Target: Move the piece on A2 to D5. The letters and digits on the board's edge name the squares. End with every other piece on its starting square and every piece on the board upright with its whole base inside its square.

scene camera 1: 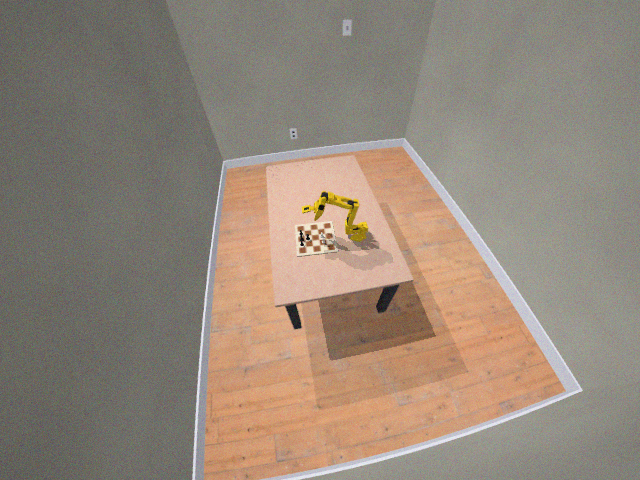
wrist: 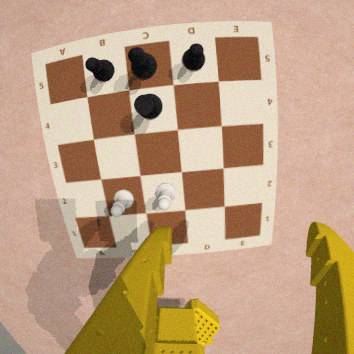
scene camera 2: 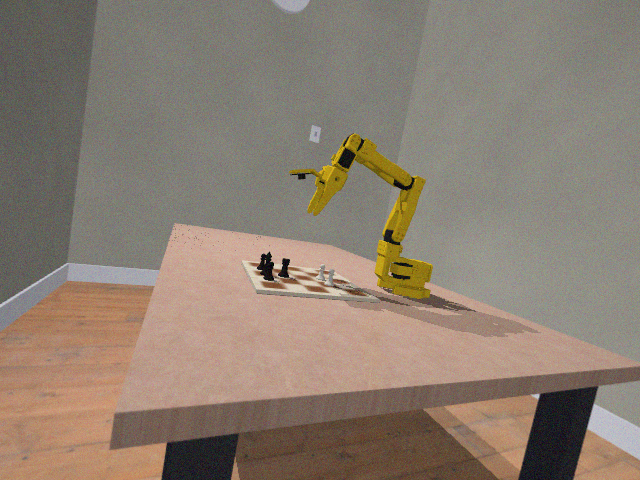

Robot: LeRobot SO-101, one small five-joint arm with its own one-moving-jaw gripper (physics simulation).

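Seen in the pictures: hand at its tool point: [scene camera 1: 315, 219] [wrist: 170, 240] [scene camera 2: 315, 213]; arm's base at its link origin: [scene camera 1: 353, 234] [wrist: 175, 312] [scene camera 2: 394, 290].
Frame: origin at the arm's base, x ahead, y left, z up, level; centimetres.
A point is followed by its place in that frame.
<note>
The cream and brown board [scene camera 1: 297, 249] {x 32.0, y 4.2, z 0.6 cm} [scene camera 2: 315, 296] {x 23.1, y 8.9, z 0.2 cm} [wrist: 270, 122] {x 22.5, y -12.2, z 0.6 cm} shows A2 bare in the wrist view. A black piece [wrist: 193, 59] {x 28.1, y -5.9, z 2.7 cm} [scene camera 2: 262, 264] {x 28.7, y -5.7, z 1.7 cm} stands on D5. A black piece [wrist: 103, 70] {x 28.8, y 1.2, z 1.7 cm} stands on B5, a taller one [wrist: 144, 65] {x 28.4, y -2.2, z 2.2 cm} on C5 and a black rook [wrist: 148, 106] {x 25.1, y -2.2, z 3.9 cm} [scene camera 2: 284, 267] {x 25.6, y -1.5, z 2.4 cm} on C4. White pawns stand on B2 and C2: the B2 pawn [wrist: 123, 199] {x 17.7, y 1.8, z 1.7 cm} [scene camera 2: 331, 279] {x 17.4, y 2.6, z 1.8 cm} and the C2 pawn [wrist: 165, 193] {x 17.8, y -2.1, z 2.0 cm} [scene camera 2: 321, 272] {x 17.7, y -1.6, z 2.1 cm}. My gripper [scene camera 1: 316, 218] [scene camera 2: 313, 212] [wrist: 239, 230] is open and empty, high above the board's far side in scene camera 2.
The board lies on the pinkish table [scene camera 1: 341, 279] {x 13.1, y 26.0, z 0.0 cm} [scene camera 2: 310, 351] {x 31.2, y 26.7, z 0.0 cm} [wrist: 315, 100] {x 24.1, y -17.5, z 0.0 cm}. The yellow arm's base [scene camera 1: 356, 231] {x -0.8, y 1.8, z 4.8 cm} [scene camera 2: 404, 277] {x -0.9, y 1.2, z 3.3 cm} stands beside the board's row 1 side. The arm's shadow falls over the A1 corner in the wrist view.
</note>
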